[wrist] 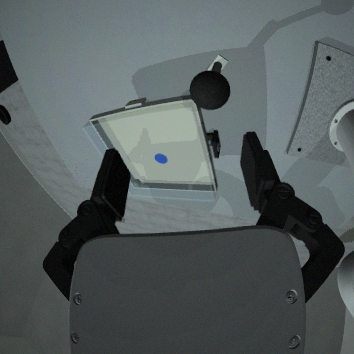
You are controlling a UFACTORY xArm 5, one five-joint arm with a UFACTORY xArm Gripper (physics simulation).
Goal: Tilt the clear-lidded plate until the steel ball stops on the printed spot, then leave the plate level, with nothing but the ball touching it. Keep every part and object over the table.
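Observation:
The clear-lidded plate is in the middle of the wrist view, with a pale floor and clear side walls. Its printed blue spot lies a little below the plate's middle. The steel ball cannot be made out for certain; a small, faint rounded shape shows in the plate's lower left corner. A large black round knob stands by the upper right corner, and a small black bracket is at the right side. My gripper is open and empty. Its left finger overlaps the plate's lower left edge in view; the right finger is right of the plate.
A speckled grey base plate with a pale round flange is at the right. A black object and a small dark round part are at the left edge. The table's curved edge runs down the left. Shadows lie around the plate.

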